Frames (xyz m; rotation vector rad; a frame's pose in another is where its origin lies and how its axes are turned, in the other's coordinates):
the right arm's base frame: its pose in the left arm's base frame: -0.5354 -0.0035 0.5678 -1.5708 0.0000 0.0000
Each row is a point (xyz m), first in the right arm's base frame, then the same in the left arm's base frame.
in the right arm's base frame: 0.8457 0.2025 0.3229
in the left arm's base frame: 0.3103 0.3194 0.3653
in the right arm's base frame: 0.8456 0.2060 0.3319
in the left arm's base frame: 0.3102 0.3284 0.3618
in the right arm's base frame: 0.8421 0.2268 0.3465
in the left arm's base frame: 0.3067 0.3430 0.3410
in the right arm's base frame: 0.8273 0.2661 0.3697
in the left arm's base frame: 0.2919 0.3662 0.3017
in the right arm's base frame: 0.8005 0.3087 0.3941
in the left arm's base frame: 0.2651 0.3906 0.2591
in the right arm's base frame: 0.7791 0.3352 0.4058
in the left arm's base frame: 0.2437 0.4023 0.2326
